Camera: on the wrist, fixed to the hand. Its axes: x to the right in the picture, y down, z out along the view.
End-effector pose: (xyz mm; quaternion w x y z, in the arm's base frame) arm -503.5 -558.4 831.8 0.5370 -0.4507 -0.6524 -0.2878
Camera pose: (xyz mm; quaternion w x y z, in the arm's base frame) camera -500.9 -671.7 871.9 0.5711 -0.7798 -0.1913 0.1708
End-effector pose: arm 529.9 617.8 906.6 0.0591 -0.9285 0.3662 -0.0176
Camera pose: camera 560.8 639.2 1020.8 0.0716 -0.4331 0.8968 0.0547
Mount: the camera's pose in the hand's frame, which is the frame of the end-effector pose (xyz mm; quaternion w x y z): 6.8 -50.5 -108.9 0.7338 0.0051 -0.0316 0.6786
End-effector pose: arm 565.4 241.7 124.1 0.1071 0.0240 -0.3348 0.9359
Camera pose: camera 572.6 349.8 71.9 0.5672 0.1795 0.2606 -0.7604
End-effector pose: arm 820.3 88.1 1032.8 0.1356 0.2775 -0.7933 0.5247
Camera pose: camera 835.9 170.0 1119.4 0.2830 0.3174 0.7720 -0.4723
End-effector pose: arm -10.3 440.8 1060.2 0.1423 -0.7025 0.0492 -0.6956
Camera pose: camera -124.6 472.9 1079.4 0.5816 -0.5034 0.5048 -0.3919
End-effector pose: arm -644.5 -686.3 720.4 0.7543 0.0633 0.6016 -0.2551
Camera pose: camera -762.1 -688.1 695.5 0.7453 0.4505 0.3734 0.3196
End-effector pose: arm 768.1 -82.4 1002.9 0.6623 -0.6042 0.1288 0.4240
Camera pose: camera 845.7 -174.2 1007.4 0.2054 -0.3392 0.4857 0.7790
